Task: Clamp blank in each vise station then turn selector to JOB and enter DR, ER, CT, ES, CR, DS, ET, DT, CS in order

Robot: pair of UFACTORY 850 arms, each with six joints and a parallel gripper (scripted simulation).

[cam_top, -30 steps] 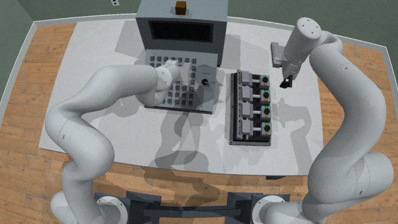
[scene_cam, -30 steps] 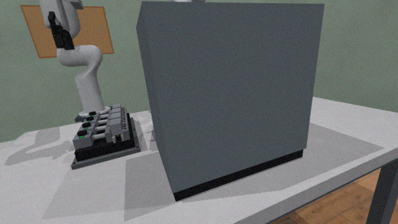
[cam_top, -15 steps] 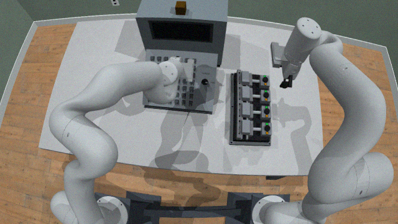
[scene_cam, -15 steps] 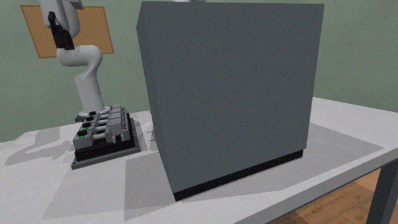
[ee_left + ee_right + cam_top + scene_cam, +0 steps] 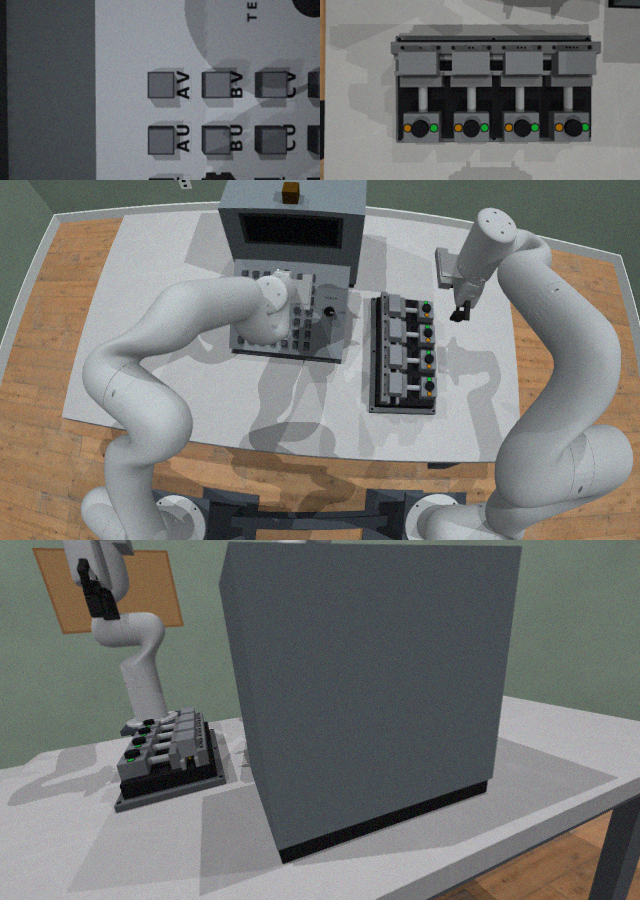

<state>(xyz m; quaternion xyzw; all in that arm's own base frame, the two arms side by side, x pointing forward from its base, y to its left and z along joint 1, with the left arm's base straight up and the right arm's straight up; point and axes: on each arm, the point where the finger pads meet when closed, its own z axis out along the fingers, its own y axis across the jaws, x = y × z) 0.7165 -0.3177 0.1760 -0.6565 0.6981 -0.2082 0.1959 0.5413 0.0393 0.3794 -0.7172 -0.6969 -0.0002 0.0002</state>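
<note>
My left gripper is now 70 mm past the ES key, 40 mm to the right of it and 70 mm above it. The rest, counted from my left hand: key panel: 20 mm behind, 10 mm to the right, 90 mm below; selector: 60 mm behind, 120 mm to the right, 50 mm below.
</note>
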